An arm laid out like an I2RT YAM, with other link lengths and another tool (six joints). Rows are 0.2 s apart.
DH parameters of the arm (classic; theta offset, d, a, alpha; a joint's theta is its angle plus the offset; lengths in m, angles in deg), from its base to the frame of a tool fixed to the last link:
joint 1: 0 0.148 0.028 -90
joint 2: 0 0 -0.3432 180
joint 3: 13.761 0 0.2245 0
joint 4: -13.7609 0.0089 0.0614 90
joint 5: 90 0.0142 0 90
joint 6: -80.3 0.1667 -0.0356 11
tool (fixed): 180 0.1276 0 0
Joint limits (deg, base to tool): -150..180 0..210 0..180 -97..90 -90..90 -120..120
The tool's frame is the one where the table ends.
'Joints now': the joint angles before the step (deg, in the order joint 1, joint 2, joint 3, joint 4, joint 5, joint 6). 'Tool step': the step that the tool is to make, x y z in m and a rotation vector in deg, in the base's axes. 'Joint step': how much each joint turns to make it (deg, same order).
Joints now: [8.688, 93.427, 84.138, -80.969, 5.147, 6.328]
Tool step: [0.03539, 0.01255, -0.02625, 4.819, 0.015, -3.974]
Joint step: [-3.780, 5.356, -0.785, 6.687, -4.786, 0.198]
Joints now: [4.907, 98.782, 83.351, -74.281, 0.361, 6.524]
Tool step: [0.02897, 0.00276, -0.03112, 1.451, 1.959, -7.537]
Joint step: [-2.055, 6.512, -0.001, 4.700, -1.640, 5.465]
